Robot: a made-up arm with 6 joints.
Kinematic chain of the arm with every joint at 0, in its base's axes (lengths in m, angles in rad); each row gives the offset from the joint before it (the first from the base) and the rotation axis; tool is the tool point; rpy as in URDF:
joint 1: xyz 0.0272 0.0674 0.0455 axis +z
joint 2: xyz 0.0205 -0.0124 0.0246 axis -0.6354 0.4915 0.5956
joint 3: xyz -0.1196 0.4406 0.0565 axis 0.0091 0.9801 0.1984
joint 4: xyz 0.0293 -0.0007 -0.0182 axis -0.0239 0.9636 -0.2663
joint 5: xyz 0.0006 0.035 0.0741 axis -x
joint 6: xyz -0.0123 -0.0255 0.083 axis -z
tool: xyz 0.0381 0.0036 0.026 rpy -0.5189 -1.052 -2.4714
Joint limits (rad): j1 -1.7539..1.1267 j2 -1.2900..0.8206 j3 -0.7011..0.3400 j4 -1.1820..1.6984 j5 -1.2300..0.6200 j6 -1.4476..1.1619
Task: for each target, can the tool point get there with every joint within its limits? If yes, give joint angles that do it. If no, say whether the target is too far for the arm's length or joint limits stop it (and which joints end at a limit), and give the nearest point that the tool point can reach.
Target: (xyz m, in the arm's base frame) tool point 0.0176 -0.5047 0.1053
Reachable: no: joint limits stop it (at a limit: joint 1, joint 3, joint 4) | nearest point 0.2311 -0.2384 0.3137 | short by 0.400 m
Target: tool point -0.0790 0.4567 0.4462
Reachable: yes | joints 0.0952 -1.0891 -0.4111 -0.8227 0.4805 0.5600
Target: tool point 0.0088 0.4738 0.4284
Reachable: yes | joints -0.1388 -0.7895 -0.0316 -0.6635 0.0897 -0.9896
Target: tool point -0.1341 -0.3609 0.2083
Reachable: no: joint limits stop it (at a limit: joint 1, joint 2, joint 3, joint 4, joint 6) | nearest point -0.3320 -0.1846 0.0768 | short by 0.296 m
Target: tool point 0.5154 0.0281 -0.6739
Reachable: no: too far | nearest point 0.4229 0.1662 -0.1834 | short by 0.518 m
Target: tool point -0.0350 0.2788 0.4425
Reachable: yes | joints 0.6399 -0.8940 0.0669 0.4497 -0.3914 0.2175
